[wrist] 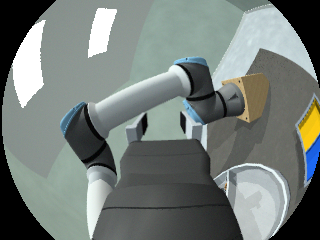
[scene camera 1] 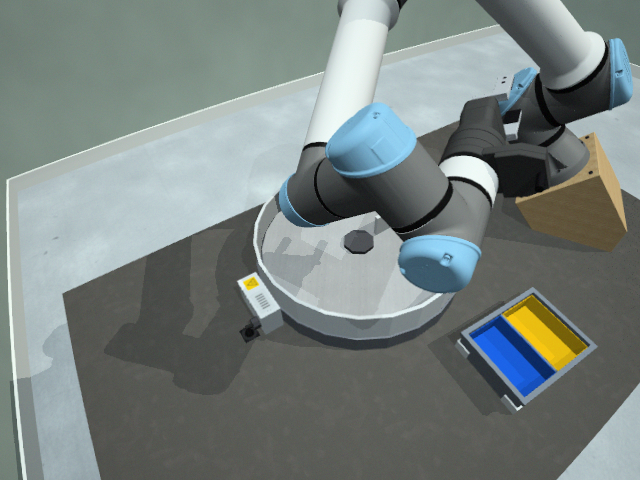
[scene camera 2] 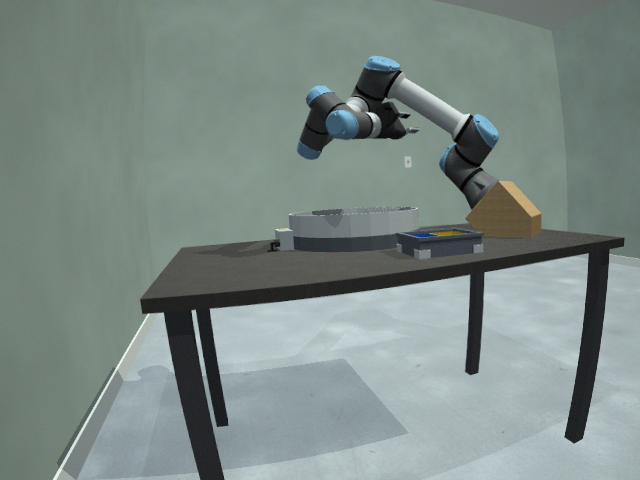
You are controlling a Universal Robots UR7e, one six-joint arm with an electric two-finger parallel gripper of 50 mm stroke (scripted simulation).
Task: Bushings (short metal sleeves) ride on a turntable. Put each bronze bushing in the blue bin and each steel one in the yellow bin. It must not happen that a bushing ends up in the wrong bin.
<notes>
I see my gripper point(scene camera 1: 510, 95), a turntable point(scene camera 1: 339, 268) and a bin tray point(scene camera 1: 546, 337).
The bin tray is seen too in scene camera 2 point(scene camera 2: 424, 247).
</notes>
